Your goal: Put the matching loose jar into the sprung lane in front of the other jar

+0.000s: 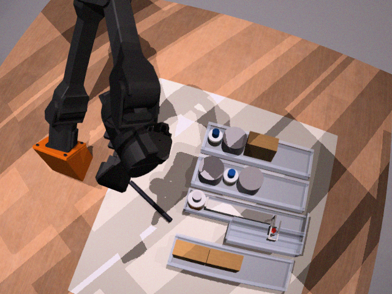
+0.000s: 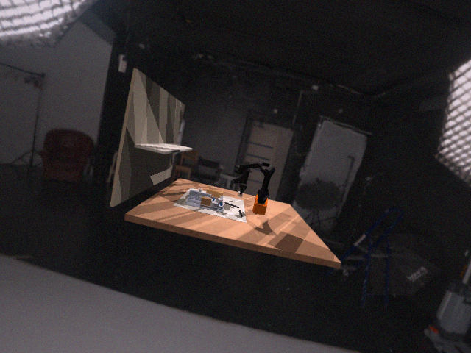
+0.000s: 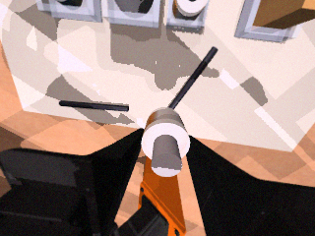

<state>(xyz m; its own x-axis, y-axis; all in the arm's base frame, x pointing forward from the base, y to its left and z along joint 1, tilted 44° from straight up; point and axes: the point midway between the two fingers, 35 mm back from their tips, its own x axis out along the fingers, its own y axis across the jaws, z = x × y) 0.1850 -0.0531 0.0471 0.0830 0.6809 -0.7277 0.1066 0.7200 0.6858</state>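
The sprung lane lies 30 cm ahead of my gripper tip, 11 cm below it and 6 cm to the right of it. Also, from my gripper tip: red dot 33 cm ahead, 7 cm to the right, 6 cm below.
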